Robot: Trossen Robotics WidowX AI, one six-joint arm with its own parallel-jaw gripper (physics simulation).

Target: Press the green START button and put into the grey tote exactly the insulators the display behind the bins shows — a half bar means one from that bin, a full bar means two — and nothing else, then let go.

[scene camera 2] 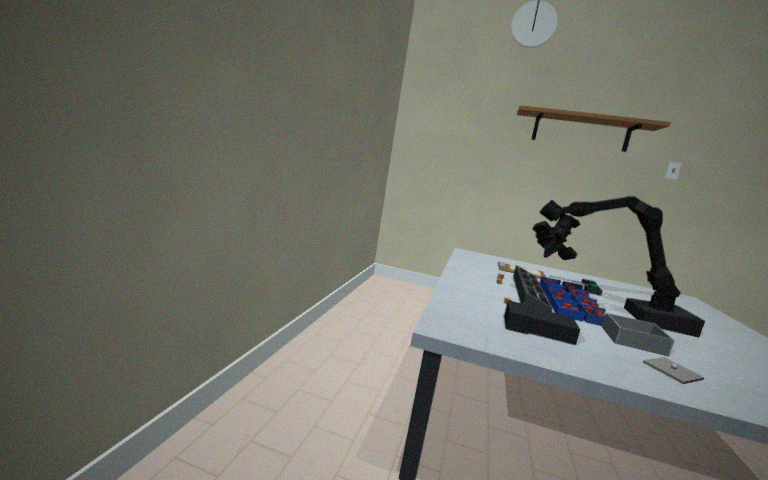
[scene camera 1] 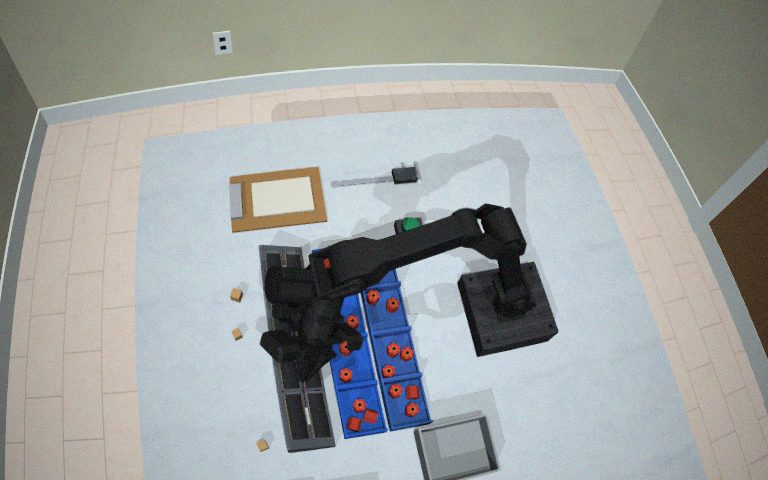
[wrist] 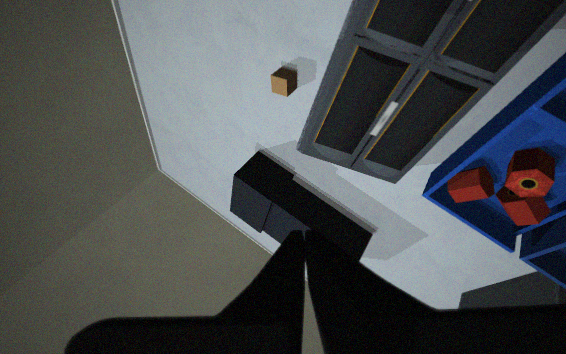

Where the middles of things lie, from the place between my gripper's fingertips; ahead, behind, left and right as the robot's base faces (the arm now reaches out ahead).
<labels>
My hand is 290 mm past the grey tote [scene camera 1: 469, 441], 160 mm to the right of it and 160 mm above it. Also, from my hand: grey tool [scene camera 1: 402, 175] 560 mm to the right, 230 mm behind, 170 mm below.
</labels>
